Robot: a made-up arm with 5 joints.
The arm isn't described. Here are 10 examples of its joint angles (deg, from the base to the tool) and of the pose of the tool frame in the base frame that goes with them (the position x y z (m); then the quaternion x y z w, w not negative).
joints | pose
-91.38 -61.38 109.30 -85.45 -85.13 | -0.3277 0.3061 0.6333 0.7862 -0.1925 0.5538 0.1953
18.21 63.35 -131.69 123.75 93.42 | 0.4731 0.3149 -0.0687 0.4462 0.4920 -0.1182 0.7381
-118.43 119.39 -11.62 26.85 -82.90 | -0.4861 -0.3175 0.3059 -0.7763 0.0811 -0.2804 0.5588
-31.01 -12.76 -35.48 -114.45 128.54 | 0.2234 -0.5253 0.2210 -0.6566 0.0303 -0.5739 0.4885
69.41 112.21 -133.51 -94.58 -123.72 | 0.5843 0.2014 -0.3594 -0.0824 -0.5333 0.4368 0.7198
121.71 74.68 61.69 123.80 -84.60 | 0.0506 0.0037 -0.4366 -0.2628 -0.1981 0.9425 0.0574
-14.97 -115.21 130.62 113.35 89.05 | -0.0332 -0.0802 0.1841 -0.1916 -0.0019 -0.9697 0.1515
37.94 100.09 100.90 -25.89 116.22 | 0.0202 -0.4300 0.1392 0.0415 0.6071 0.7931 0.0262
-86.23 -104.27 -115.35 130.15 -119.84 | -0.2632 0.0219 0.4471 -0.2038 0.5585 0.4751 0.6487
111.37 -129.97 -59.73 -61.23 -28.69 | 0.0400 0.5884 -0.0651 0.8595 0.1278 -0.0204 0.4944
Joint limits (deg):
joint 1: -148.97..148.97
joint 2: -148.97..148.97
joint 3: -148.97..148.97
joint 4: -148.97..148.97
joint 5: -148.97..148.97
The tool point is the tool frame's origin. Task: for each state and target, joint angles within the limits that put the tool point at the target. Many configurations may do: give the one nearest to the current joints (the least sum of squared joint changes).
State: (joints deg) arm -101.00 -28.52 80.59 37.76 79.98
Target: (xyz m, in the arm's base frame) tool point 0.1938 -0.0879 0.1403
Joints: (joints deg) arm -103.72 -29.01 107.72 55.44 79.66
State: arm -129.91 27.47 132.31 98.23 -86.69
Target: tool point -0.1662 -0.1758 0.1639
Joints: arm -131.34 25.89 148.97 108.40 -90.62
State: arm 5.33 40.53 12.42 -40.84 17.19
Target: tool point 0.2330 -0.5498 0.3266
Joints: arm -9.32 69.85 1.31 -35.81 37.66
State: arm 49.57 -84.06 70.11 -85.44 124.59
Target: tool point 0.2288 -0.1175 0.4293
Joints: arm 39.71 -122.18 90.79 -110.18 138.21
